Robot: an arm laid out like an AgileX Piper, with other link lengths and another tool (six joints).
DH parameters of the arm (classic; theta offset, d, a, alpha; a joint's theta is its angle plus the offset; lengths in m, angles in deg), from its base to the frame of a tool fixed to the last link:
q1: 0 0.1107 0 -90
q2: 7.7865 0 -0.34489 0
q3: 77.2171 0 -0.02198 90
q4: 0 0.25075 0 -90
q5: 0 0 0 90
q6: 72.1 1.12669 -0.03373 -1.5
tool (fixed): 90 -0.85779 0 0
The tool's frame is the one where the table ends.
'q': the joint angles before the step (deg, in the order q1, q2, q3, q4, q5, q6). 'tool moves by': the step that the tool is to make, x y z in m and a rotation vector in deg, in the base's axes. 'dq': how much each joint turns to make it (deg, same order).
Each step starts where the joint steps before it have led.
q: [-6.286, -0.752, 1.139, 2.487, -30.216, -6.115]
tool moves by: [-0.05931, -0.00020, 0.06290, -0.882, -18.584, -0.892]
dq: [-0.003, -0.023, 0.001, 1.090, -18.573, 0.004]
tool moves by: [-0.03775, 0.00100, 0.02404, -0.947, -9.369, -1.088]
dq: [0.005, -0.099, -0.002, 0.354, -9.368, -0.601]
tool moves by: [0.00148, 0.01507, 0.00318, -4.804, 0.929, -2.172]
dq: [0.002, 0.002, 0.000, -3.929, 0.335, -2.095]
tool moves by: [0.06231, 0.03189, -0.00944, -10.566, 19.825, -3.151]
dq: [-0.003, 0.002, -9.225, -16.412, 27.553, 4.141]
